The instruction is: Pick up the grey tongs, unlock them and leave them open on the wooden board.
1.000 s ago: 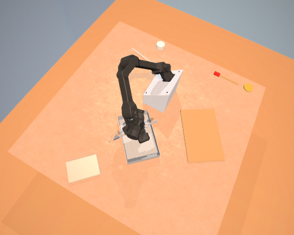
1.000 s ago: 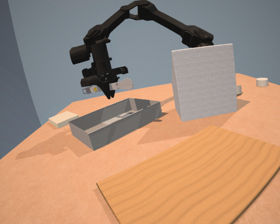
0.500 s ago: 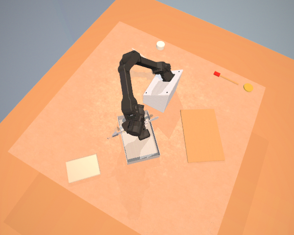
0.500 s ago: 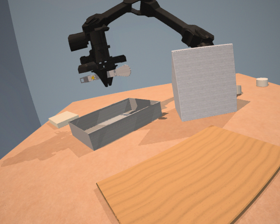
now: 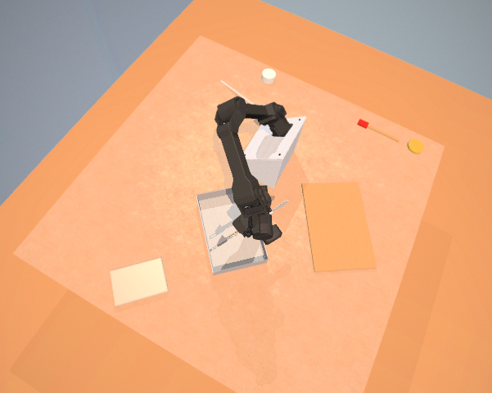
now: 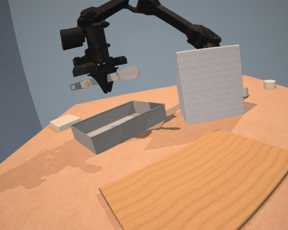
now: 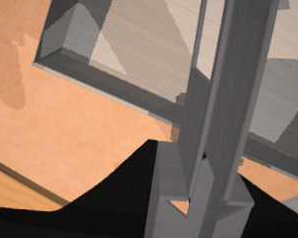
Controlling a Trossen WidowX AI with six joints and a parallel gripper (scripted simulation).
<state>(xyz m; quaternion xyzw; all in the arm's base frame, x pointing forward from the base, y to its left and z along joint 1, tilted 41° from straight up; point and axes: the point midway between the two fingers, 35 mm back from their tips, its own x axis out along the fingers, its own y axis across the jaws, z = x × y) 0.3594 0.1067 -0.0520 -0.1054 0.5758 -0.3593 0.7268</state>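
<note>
The wooden board is 25 cm to the left of my gripper tip, 24 cm behind it and 15 cm below it. From my gripper tip the other things lie so: grey roasting tin (13 cm below, 8 cm to the right, 2 cm ahead); then yellow lock piece (8 cm ahead, 4 cm above, 3 cm to the right); then cream pad (36 cm ahead, 24 cm to the right, 15 cm below).
</note>
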